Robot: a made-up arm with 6 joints. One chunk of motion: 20 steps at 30 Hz.
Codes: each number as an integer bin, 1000 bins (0 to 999) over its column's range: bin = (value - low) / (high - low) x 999, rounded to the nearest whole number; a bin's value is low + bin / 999 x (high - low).
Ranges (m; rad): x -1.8..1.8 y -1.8..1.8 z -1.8..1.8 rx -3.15..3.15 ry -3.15..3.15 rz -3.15..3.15
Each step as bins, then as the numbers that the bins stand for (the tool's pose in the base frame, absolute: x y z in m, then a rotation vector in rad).
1 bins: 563 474 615 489 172 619
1 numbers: 0.2288 -0.0919 0.4162 -0.0662 -2.0653 0.7536
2 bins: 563 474 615 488 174 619
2 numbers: 0.2288 -0.0919 0.4162 -0.0725 -2.0527 0.7536
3 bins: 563 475 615 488 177 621
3 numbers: 0.2288 -0.0883 0.4162 -0.0725 -2.0338 0.7662
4 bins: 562 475 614 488 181 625
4 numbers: 0.2252 -0.0883 0.4126 -0.0725 -2.0086 0.7914
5 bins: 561 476 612 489 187 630
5 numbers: 0.2216 -0.0847 0.4054 -0.0662 -1.9707 0.8230
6 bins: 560 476 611 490 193 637
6 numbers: 0.2180 -0.0847 0.4018 -0.0599 -1.9329 0.8671
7 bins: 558 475 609 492 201 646
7 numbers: 0.2108 -0.0883 0.3946 -0.0473 -1.8824 0.9239
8 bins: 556 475 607 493 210 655
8 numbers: 0.2036 -0.0883 0.3874 -0.0410 -1.8257 0.9806
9 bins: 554 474 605 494 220 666
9 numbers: 0.1964 -0.0919 0.3802 -0.0347 -1.7626 1.0500
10 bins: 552 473 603 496 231 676
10 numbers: 0.1892 -0.0955 0.3730 -0.0221 -1.6932 1.1131
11 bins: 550 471 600 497 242 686
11 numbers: 0.1820 -0.1027 0.3622 -0.0158 -1.6239 1.1761
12 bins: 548 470 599 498 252 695
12 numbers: 0.1748 -0.1063 0.3586 -0.0095 -1.5608 1.2329
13 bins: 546 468 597 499 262 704
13 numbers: 0.1676 -0.1135 0.3514 -0.0032 -1.4977 1.2896
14 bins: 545 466 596 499 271 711
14 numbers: 0.1640 -0.1207 0.3477 -0.0032 -1.4410 1.3338
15 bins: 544 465 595 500 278 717
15 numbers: 0.1604 -0.1243 0.3441 0.0032 -1.3968 1.3716
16 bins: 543 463 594 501 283 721
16 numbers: 0.1568 -0.1315 0.3405 0.0095 -1.3653 1.3968
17 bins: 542 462 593 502 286 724
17 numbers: 0.1532 -0.1351 0.3369 0.0158 -1.3464 1.4158
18 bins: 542 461 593 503 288 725
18 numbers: 0.1532 -0.1387 0.3369 0.0221 -1.3338 1.4221
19 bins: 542 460 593 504 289 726
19 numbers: 0.1532 -0.1423 0.3369 0.0284 -1.3275 1.4284
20 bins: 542 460 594 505 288 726
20 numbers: 0.1532 -0.1423 0.3405 0.0347 -1.3338 1.4284
